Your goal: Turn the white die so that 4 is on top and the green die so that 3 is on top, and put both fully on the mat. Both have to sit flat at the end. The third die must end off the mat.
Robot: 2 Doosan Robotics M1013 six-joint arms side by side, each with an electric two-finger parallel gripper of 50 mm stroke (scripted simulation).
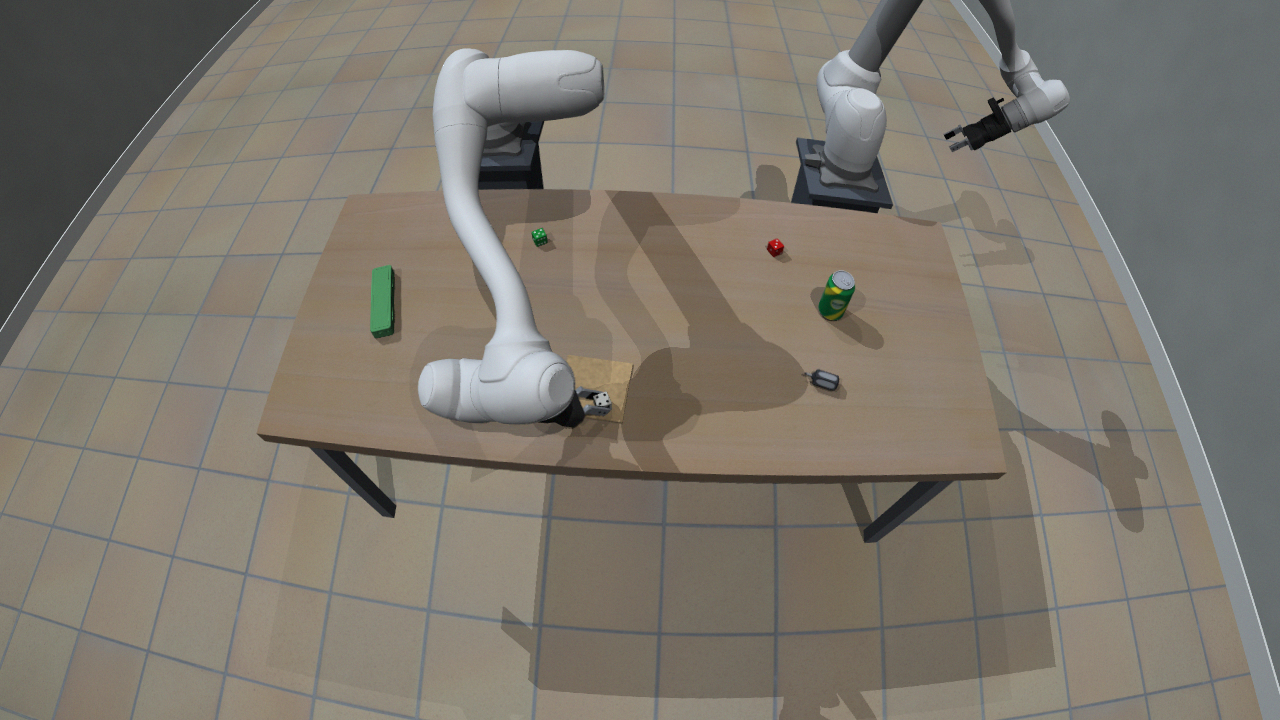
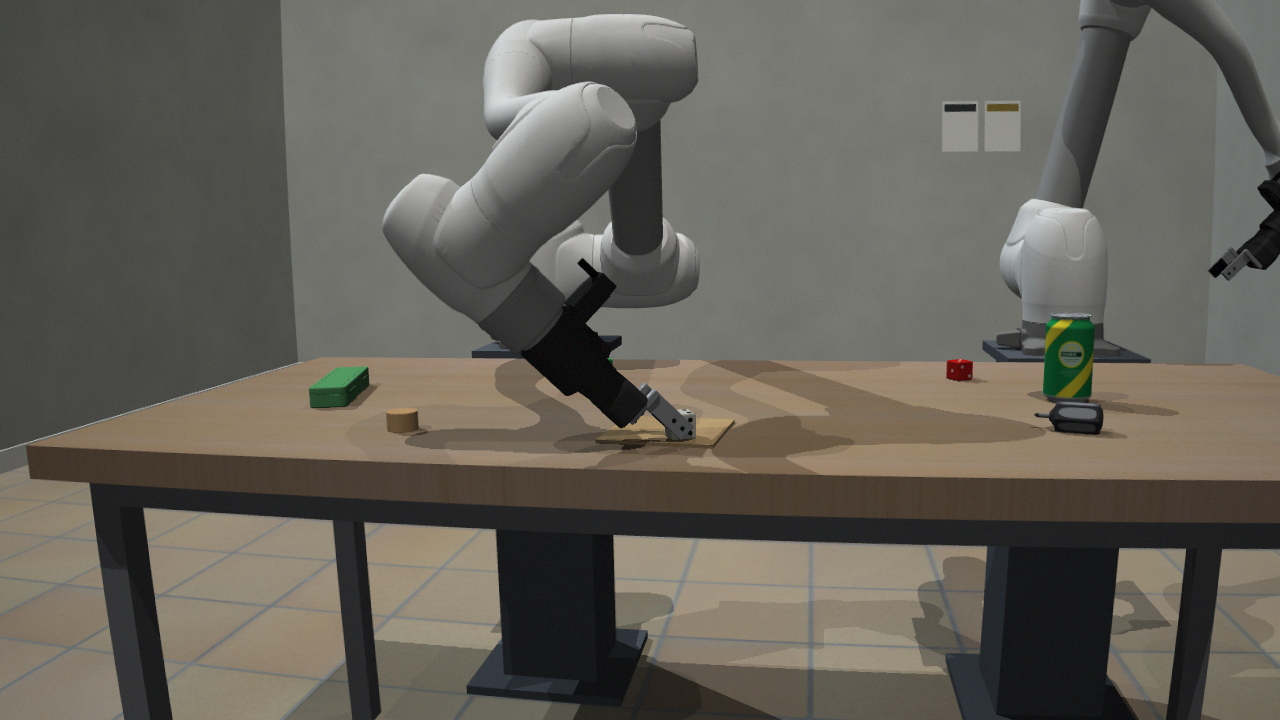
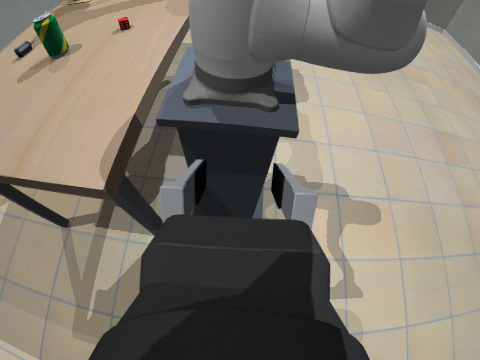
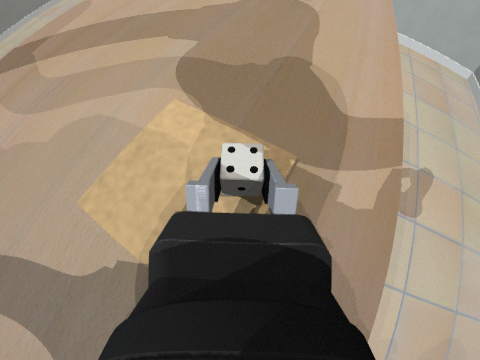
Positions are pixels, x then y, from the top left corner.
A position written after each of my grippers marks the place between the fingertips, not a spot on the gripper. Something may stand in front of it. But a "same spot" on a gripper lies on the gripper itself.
My left gripper shows in image 1, in image 2 [1218, 275] and in image 3; in image 4 it is out of frame. A green box shows in image 1 and in image 2; in image 3 it is out of frame, in image 4 it is out of frame. A wooden disc shows in image 2 [401, 420]; in image 3 it is out of frame, in image 4 it is out of frame. The same spot on the green box: [image 2: 336, 389] is [image 1: 386, 329]. One and the same spot on my left gripper: [image 3: 297, 203] is [image 1: 961, 126].
